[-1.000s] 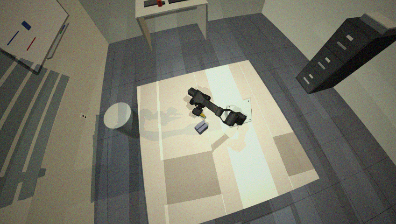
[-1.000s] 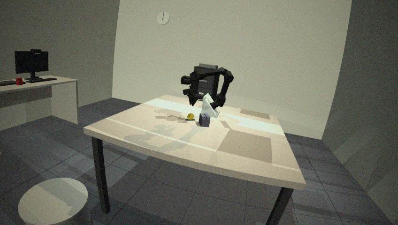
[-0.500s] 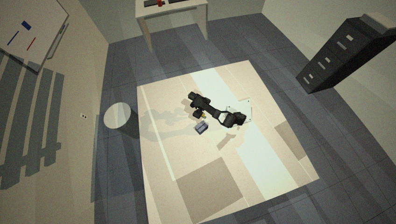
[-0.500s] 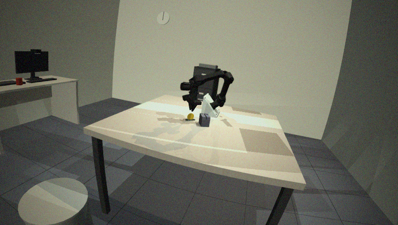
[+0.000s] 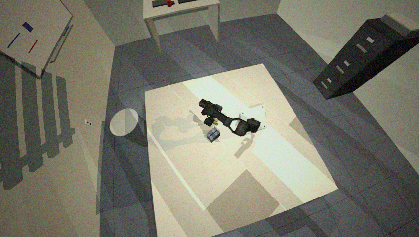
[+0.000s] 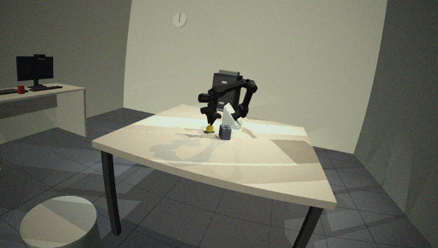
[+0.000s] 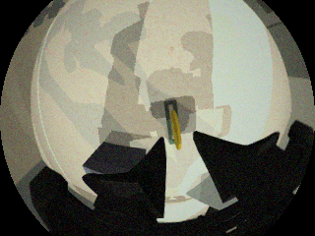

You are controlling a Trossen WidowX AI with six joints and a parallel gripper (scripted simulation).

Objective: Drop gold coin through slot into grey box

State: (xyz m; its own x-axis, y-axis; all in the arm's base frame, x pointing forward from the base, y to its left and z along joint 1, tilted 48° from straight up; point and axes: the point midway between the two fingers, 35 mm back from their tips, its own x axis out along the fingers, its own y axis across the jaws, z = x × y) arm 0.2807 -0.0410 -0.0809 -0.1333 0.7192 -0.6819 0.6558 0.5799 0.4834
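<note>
Now: the gold coin 3 cm below my gripper tip.
</note>
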